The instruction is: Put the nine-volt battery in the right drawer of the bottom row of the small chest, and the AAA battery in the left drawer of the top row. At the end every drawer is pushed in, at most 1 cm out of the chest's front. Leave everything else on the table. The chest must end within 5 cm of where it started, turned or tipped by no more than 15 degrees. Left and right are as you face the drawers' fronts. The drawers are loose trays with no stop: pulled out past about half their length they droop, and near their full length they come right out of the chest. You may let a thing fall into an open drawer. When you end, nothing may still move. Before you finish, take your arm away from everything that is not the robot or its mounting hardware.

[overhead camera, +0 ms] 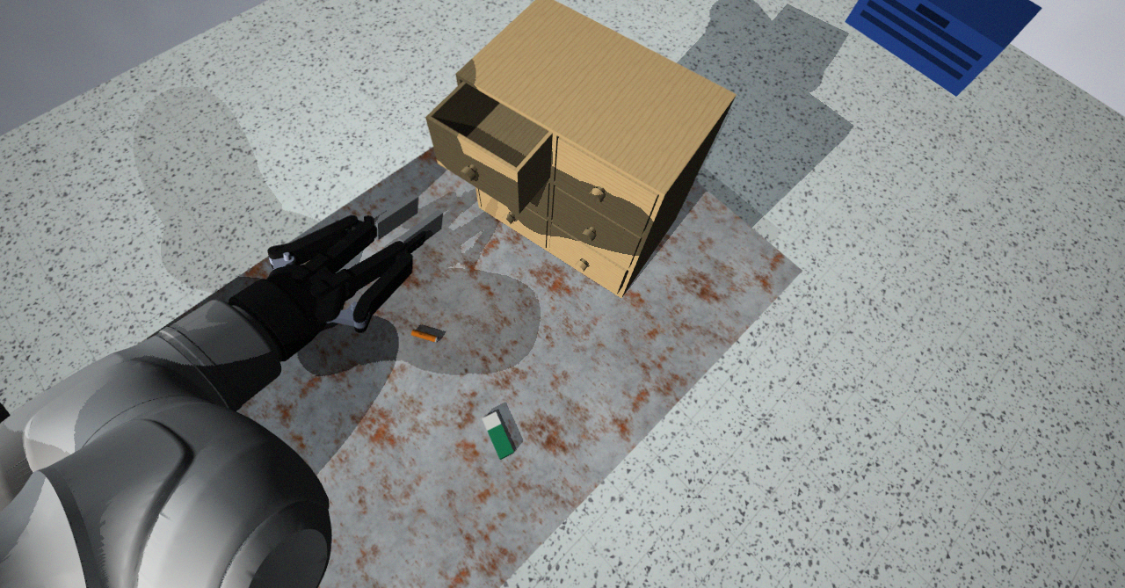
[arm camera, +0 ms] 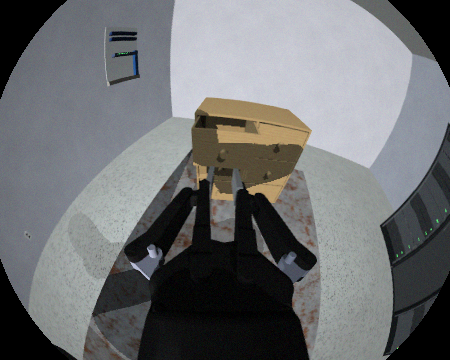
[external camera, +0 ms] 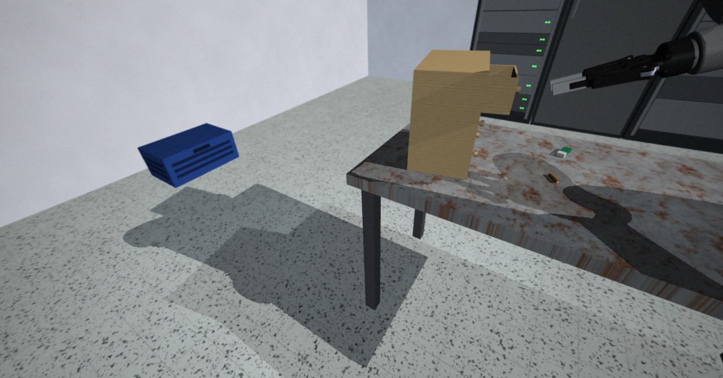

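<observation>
My hand is 28 cm above the orange AAA battery, 5 cm past it and 2 cm to the left of it. Round my hand: green-and-white nine-volt battery (28 cm below, 21 cm to the right, 4 cm behind); then black nine-volt battery (29 cm ahead, 27 cm below, 4 cm to the right).
</observation>
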